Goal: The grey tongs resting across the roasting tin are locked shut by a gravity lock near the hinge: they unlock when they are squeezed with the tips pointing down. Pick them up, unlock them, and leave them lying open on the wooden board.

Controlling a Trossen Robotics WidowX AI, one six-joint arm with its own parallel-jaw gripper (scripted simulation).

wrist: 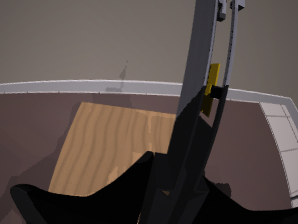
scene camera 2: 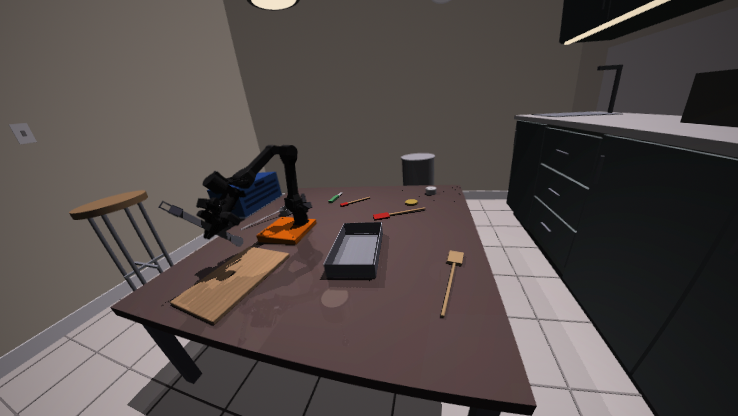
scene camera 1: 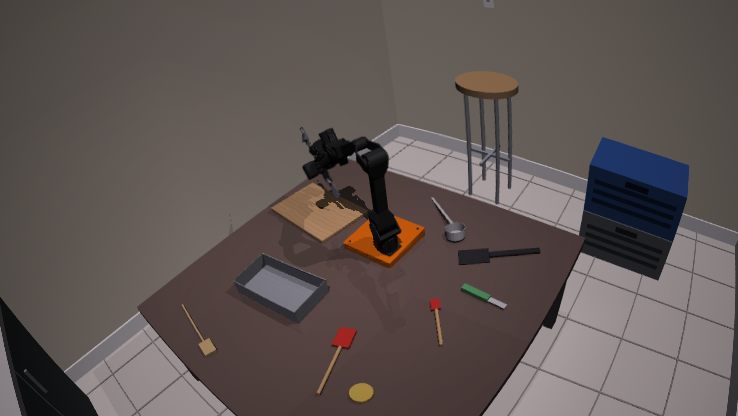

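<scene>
Grey roasting tin, same spot: (scene camera 1: pixel 281 289) and (scene camera 2: pixel 355 253).
</scene>
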